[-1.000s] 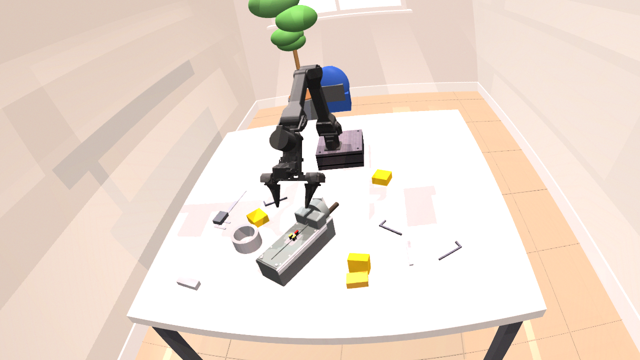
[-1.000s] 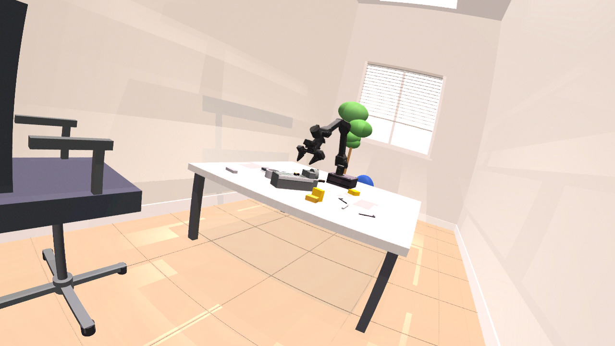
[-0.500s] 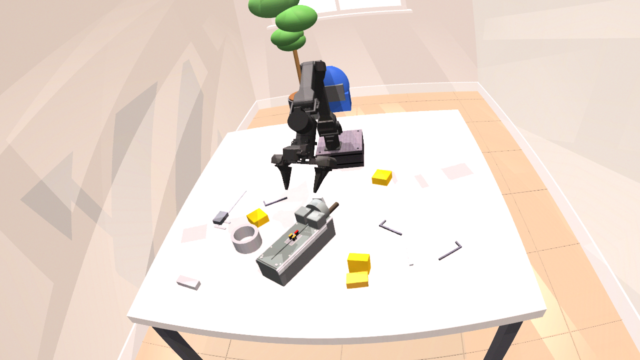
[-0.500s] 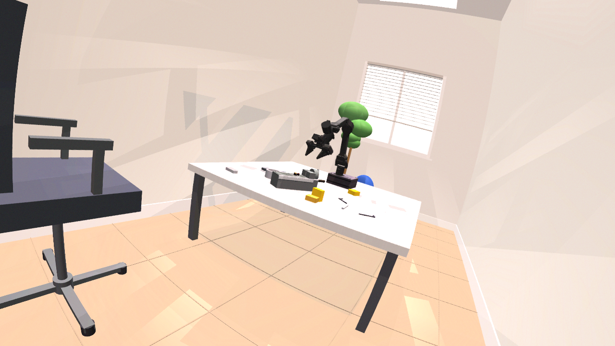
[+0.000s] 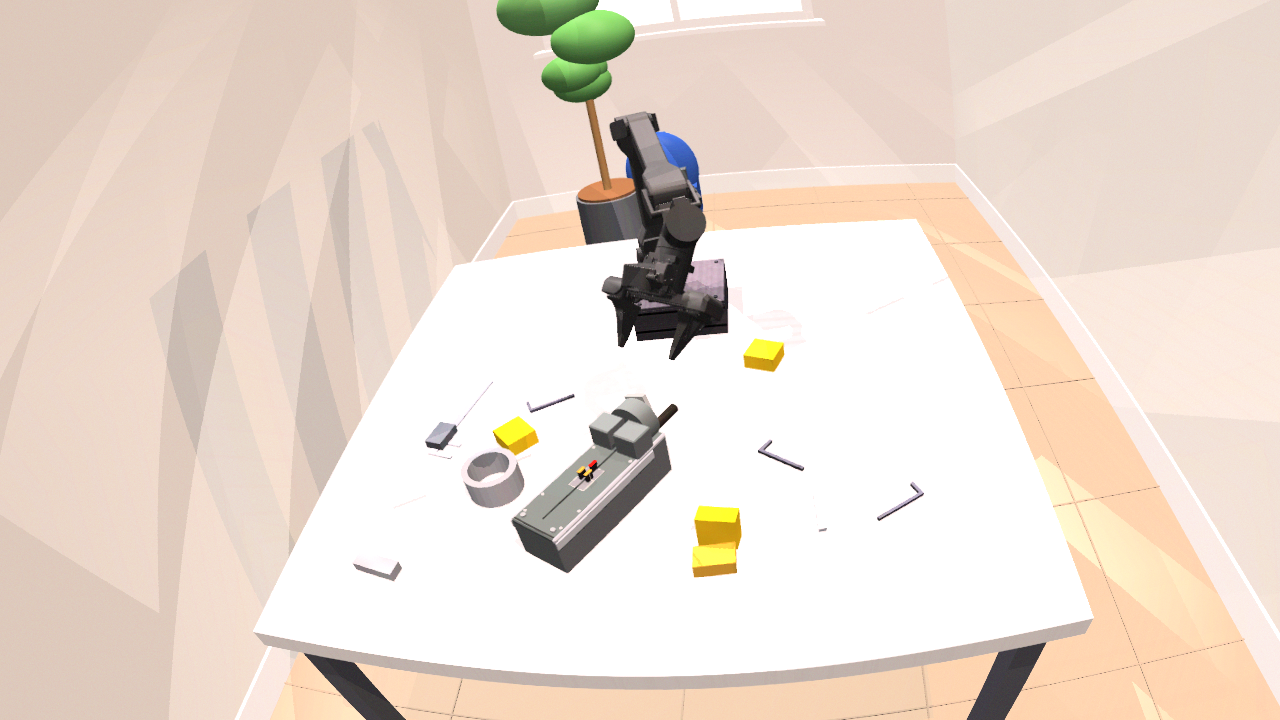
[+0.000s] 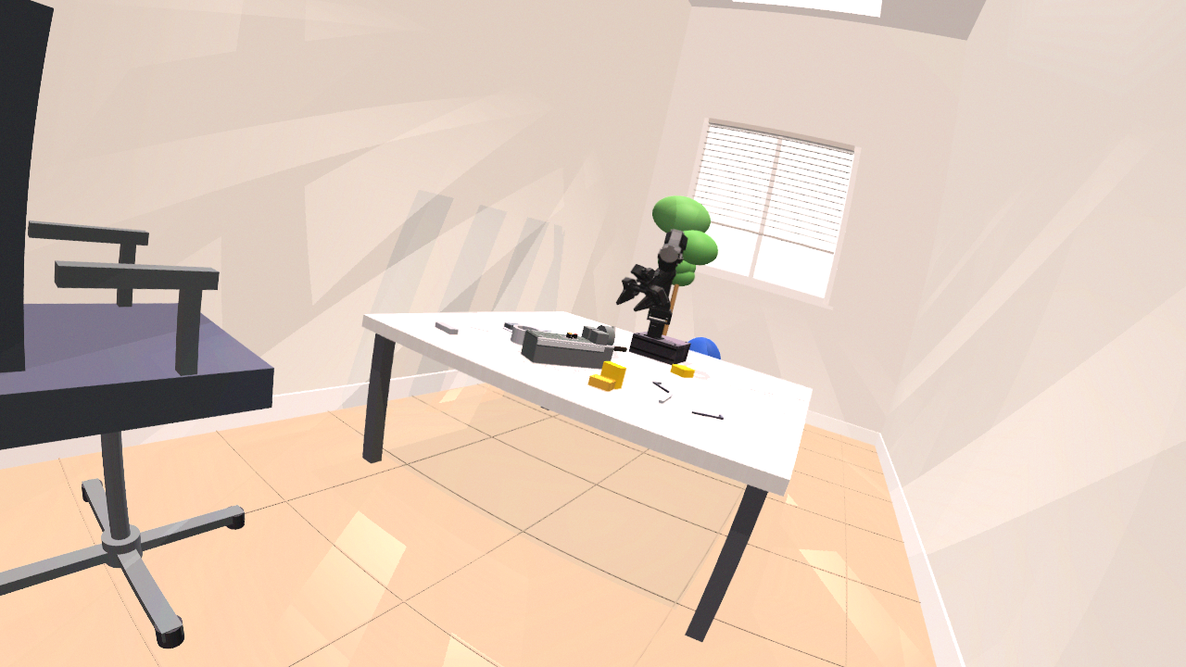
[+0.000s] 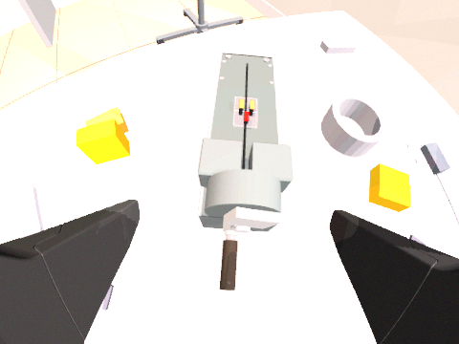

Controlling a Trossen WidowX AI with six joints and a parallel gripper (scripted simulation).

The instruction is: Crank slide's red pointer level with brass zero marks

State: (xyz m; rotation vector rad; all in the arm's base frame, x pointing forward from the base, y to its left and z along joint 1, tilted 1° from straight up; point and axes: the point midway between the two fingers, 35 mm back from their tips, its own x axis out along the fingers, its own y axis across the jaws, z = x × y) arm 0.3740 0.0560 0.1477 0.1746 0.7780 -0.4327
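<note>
Now: the brown crank handle 130 mm below my gripper tip, 20 mm behind it and 10 mm to the left of it. Also, from my gripper tip: red pointer: 120 mm ahead, 110 mm below, 80 mm to the right.
</note>
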